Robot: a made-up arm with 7 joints.
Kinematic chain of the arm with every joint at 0, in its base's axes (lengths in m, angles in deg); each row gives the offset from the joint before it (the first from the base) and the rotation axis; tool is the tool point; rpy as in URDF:
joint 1: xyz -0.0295 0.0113 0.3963 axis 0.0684 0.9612 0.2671
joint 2: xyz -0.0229 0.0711 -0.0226 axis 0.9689 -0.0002 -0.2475
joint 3: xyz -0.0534 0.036 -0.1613 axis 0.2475 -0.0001 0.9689
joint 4: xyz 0.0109 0.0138 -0.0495 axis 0.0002 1 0
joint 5: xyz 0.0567 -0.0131 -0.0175 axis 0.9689 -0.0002 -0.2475
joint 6: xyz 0.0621 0.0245 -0.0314 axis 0.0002 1 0
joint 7: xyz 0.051 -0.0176 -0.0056 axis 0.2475 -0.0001 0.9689
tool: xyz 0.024 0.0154 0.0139 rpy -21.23 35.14 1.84
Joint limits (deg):
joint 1: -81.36..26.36
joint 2: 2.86..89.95
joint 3: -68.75..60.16
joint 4: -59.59..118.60
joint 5: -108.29..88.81
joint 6: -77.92..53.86
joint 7: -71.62..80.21
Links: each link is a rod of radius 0.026 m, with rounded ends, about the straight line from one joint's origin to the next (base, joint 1, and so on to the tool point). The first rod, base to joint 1, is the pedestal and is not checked.
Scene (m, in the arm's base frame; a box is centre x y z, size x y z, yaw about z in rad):
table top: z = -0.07
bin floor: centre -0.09 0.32 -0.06 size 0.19 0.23 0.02 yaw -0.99
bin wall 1: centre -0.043 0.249 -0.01 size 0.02 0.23 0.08 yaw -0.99
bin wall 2: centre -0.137 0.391 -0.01 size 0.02 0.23 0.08 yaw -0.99
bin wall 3: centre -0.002 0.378 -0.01 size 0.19 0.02 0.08 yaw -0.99
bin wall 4: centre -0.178 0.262 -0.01 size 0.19 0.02 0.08 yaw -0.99
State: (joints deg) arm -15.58 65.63 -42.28 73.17 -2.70 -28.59 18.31
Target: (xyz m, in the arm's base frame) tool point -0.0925 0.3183 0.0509
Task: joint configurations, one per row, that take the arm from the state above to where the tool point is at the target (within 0.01 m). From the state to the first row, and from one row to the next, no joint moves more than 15 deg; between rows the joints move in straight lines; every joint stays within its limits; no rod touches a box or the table.
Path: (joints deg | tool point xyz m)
1: -9.81 55.58 -43.86 76.38 -2.33 -22.92 15.48 | 0.0267 0.3867 0.1397
2: -4.04 45.53 -45.44 79.58 -1.96 -17.25 12.66 | -0.0296 0.3577 0.0883
3: 1.72 35.47 -47.02 82.79 -1.59 -11.59 9.83 | -0.0925 0.3183 0.0509

